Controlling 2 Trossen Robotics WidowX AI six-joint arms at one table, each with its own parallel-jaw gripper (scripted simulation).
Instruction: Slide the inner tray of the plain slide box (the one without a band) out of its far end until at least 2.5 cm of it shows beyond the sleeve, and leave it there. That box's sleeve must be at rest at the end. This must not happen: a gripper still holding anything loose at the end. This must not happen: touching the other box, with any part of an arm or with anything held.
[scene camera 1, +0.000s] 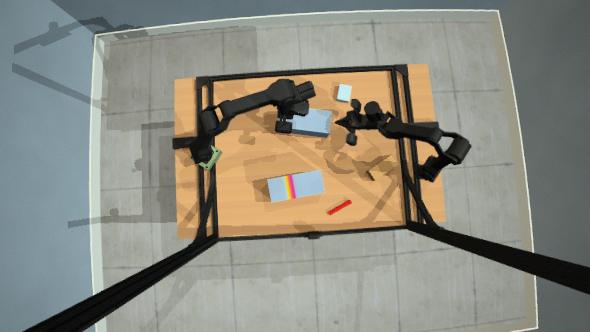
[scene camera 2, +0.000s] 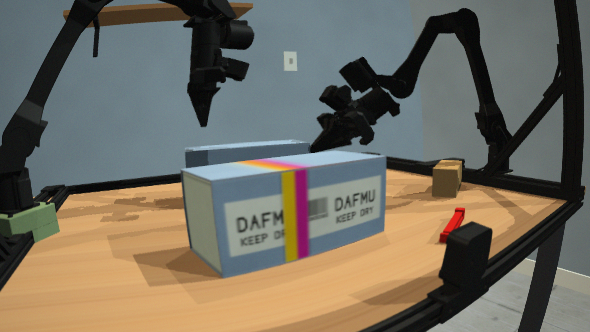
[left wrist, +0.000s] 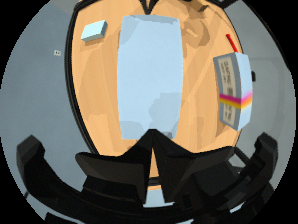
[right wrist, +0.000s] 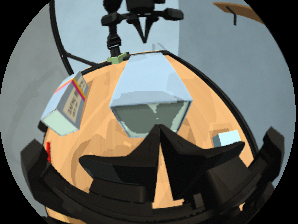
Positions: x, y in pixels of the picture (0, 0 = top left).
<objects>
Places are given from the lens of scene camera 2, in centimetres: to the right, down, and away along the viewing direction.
left gripper (scene camera 2: 203, 127): -17, -7, 66
right gripper (scene camera 2: 310, 151): 3, -3, 73
</objects>
